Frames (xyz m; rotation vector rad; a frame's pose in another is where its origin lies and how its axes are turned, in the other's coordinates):
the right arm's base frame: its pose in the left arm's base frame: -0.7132 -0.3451 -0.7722 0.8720 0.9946 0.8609
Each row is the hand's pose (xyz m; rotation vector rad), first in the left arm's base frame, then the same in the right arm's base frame.
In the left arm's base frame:
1: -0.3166 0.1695 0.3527 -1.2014 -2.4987 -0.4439
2: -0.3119 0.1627 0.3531 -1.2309 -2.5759 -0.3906
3: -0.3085 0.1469 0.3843 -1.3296 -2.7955 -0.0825
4: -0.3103 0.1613 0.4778 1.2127 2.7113 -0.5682
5: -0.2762 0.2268 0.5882 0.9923 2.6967 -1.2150
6: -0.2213 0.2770 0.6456 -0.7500 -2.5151 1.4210
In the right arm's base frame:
1: 0.2129 1.1360 0.5931 1.5285 1.4268 0.0453
2: 0.2081 1.1327 0.5990 1.5139 1.3675 -0.0317
3: 0.1848 1.1539 0.6146 1.5249 1.1521 -0.3161
4: 0.1666 1.2440 0.6373 1.6485 0.8984 -0.7815
5: 0.1995 1.3623 0.6879 1.8709 0.8427 -1.2204
6: 0.2422 1.4229 0.7456 2.0437 0.9434 -1.4308

